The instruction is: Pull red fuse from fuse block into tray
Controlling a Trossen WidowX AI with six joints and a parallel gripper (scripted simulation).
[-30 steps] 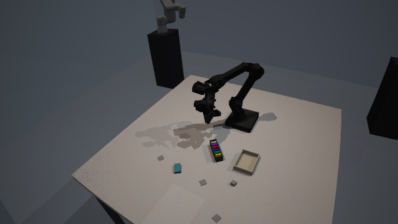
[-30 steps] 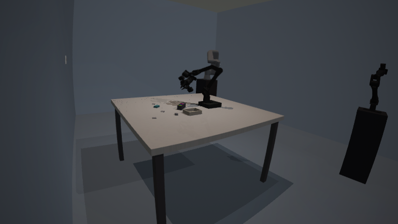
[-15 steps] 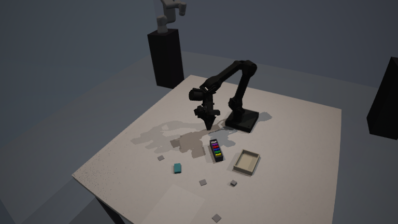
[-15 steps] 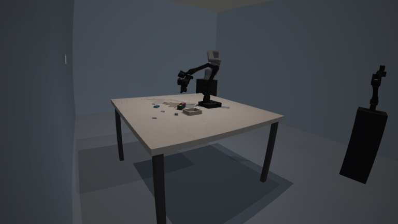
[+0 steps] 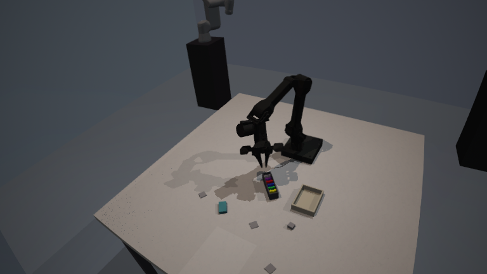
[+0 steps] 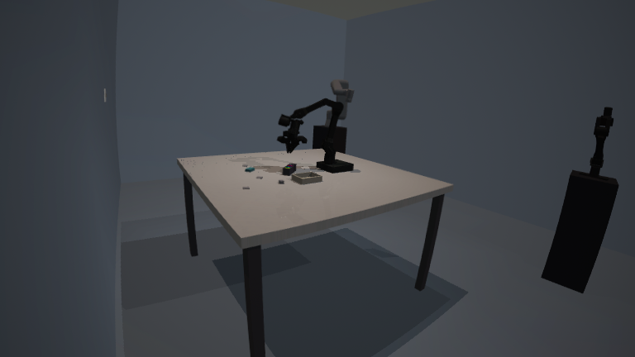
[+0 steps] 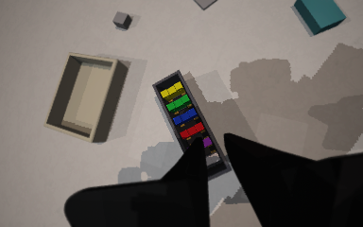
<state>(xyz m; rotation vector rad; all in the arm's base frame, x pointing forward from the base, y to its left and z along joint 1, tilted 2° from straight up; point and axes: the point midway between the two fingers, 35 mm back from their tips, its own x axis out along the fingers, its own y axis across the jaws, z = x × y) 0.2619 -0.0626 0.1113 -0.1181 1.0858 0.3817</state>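
The red fuse is 30 mm to the left of my gripper tip and 80 mm below it. From my gripper tip the other things lie so: white fuse: 30 mm behind, 80 mm below; then blue fuse: 20 mm ahead, 40 mm to the left, 80 mm below; then purple fuse: 10 mm behind, 10 mm to the left, 80 mm below.
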